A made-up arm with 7 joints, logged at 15 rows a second.
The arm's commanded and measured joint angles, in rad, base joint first. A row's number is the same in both.
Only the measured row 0 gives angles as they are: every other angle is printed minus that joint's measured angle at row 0.
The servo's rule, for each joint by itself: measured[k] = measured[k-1] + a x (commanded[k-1-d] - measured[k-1]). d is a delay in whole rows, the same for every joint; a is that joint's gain. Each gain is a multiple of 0.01, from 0.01 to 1. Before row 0 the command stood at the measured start. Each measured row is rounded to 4 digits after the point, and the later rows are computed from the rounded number. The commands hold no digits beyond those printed.
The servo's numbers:
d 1
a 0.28 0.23 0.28 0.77 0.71 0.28 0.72
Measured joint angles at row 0: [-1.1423 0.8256 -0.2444 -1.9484 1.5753 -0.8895 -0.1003]
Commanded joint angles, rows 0 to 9: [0.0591 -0.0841 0.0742 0.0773 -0.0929 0.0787 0.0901]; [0.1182 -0.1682 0.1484 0.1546 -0.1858 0.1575 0.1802]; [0.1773 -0.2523 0.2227 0.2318 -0.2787 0.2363 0.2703]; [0.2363 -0.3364 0.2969 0.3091 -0.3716 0.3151 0.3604]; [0.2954 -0.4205 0.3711 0.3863 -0.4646 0.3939 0.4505]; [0.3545 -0.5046 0.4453 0.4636 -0.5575 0.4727 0.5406]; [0.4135 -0.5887 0.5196 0.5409 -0.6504 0.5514 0.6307]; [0.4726 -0.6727 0.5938 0.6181 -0.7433 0.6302 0.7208]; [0.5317 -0.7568 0.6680 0.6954 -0.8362 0.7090 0.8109]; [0.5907 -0.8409 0.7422 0.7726 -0.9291 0.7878 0.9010]
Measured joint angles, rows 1 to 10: [0.0000 0.0000 0.0000 0.0000 0.0000 0.0000 0.0000]; [0.0165 -0.0193 0.0208 0.0595 -0.0660 0.0220 0.0649]; [0.0450 -0.0535 0.0565 0.1327 -0.1511 0.0599 0.1479]; [0.0820 -0.0992 0.1030 0.2090 -0.2417 0.1093 0.2360]; [0.1252 -0.1538 0.1573 0.2861 -0.3339 0.1669 0.3256]; [0.1729 -0.2151 0.2172 0.3633 -0.4267 0.2305 0.4155]; [0.2237 -0.2817 0.2811 0.4405 -0.5196 0.2983 0.5056]; [0.2768 -0.3523 0.3479 0.5178 -0.6125 0.3692 0.5957]; [0.3316 -0.4260 0.4168 0.5950 -0.7054 0.4423 0.6858]; [0.3876 -0.5021 0.4871 0.6723 -0.7983 0.5170 0.7759]
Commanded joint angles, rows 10 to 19: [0.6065 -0.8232 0.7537 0.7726 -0.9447 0.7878 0.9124]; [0.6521 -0.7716 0.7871 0.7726 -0.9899 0.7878 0.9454]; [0.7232 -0.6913 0.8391 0.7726 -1.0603 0.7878 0.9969]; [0.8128 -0.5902 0.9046 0.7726 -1.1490 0.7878 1.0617]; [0.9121 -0.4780 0.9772 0.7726 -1.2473 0.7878 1.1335]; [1.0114 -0.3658 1.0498 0.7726 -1.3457 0.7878 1.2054]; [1.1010 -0.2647 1.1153 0.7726 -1.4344 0.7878 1.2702]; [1.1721 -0.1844 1.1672 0.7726 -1.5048 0.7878 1.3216]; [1.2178 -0.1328 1.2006 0.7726 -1.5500 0.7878 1.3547]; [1.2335 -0.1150 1.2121 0.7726 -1.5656 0.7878 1.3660]
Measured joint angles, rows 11 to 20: [0.4445 -0.5800 0.5585 0.7495 -0.8912 0.5928 0.8660]; [0.4899 -0.6359 0.6132 0.7673 -0.9292 0.6474 0.8994]; [0.5353 -0.6671 0.6619 0.7714 -0.9723 0.6867 0.9325]; [0.5879 -0.6727 0.7115 0.7723 -1.0348 0.7150 0.9789]; [0.6509 -0.6537 0.7656 0.7725 -1.1159 0.7354 1.0385]; [0.7240 -0.6133 0.8248 0.7726 -1.2092 0.7501 1.1069]; [0.8045 -0.5564 0.8878 0.7726 -1.3061 0.7607 1.1778]; [0.8875 -0.4893 0.9515 0.7726 -1.3972 0.7683 1.2443]; [0.9672 -0.4192 1.0119 0.7726 -1.4736 0.7738 1.3000]; [1.0374 -0.3533 1.0647 0.7726 -1.5278 0.7777 1.3394]
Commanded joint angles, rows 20 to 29: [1.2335 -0.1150 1.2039 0.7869 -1.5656 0.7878 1.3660]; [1.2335 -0.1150 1.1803 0.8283 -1.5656 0.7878 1.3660]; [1.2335 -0.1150 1.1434 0.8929 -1.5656 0.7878 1.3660]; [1.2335 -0.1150 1.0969 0.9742 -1.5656 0.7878 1.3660]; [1.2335 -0.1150 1.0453 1.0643 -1.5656 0.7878 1.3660]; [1.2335 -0.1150 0.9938 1.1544 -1.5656 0.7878 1.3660]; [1.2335 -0.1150 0.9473 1.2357 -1.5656 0.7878 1.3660]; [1.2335 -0.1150 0.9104 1.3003 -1.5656 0.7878 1.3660]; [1.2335 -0.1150 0.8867 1.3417 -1.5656 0.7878 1.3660]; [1.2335 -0.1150 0.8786 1.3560 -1.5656 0.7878 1.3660]
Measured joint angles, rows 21 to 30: [1.0923 -0.2985 1.1060 0.7726 -1.5546 0.7805 1.3586]; [1.1318 -0.2563 1.1334 0.7836 -1.5624 0.7825 1.3639]; [1.1603 -0.2238 1.1465 0.8180 -1.5647 0.7840 1.3654]; [1.1808 -0.1988 1.1456 0.8757 -1.5653 0.7851 1.3658]; [1.1956 -0.1795 1.1320 0.9515 -1.5655 0.7859 1.3659]; [1.2062 -0.1647 1.1077 1.0384 -1.5656 0.7864 1.3660]; [1.2138 -0.1533 1.0758 1.1277 -1.5656 0.7868 1.3660]; [1.2193 -0.1445 1.0398 1.2109 -1.5656 0.7871 1.3660]; [1.2233 -0.1377 1.0036 1.2797 -1.5656 0.7873 1.3660]; [1.2262 -0.1325 0.9709 1.3274 -1.5656 0.7874 1.3660]
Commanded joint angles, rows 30 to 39: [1.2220 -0.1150 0.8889 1.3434 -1.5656 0.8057 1.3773]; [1.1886 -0.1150 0.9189 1.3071 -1.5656 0.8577 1.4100]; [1.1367 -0.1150 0.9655 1.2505 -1.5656 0.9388 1.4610]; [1.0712 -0.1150 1.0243 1.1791 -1.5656 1.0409 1.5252]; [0.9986 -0.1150 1.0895 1.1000 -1.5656 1.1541 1.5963]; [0.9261 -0.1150 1.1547 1.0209 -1.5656 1.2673 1.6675]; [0.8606 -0.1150 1.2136 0.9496 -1.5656 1.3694 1.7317]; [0.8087 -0.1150 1.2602 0.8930 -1.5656 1.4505 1.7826]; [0.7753 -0.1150 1.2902 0.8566 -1.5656 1.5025 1.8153]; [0.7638 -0.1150 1.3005 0.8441 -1.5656 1.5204 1.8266]
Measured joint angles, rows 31 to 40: [1.2282 -0.1285 0.9451 1.3494 -1.5656 0.7875 1.3660]; [1.2265 -0.1254 0.9294 1.3448 -1.5656 0.7926 1.3741]; [1.2159 -0.1230 0.9265 1.3158 -1.5656 0.8108 1.3999]; [1.1937 -0.1212 0.9374 1.2655 -1.5656 0.8466 1.4439]; [1.1594 -0.1198 0.9617 1.1990 -1.5656 0.9010 1.5024]; [1.1144 -0.1187 0.9975 1.1228 -1.5656 0.9719 1.5700]; [1.0617 -0.1178 1.0415 1.0443 -1.5656 1.0546 1.6402]; [1.0054 -0.1172 1.0897 0.9714 -1.5656 1.1427 1.7061]; [0.9503 -0.1167 1.1374 0.9110 -1.5656 1.2289 1.7612]; [0.9013 -0.1163 1.1802 0.8691 -1.5656 1.3055 1.8002]
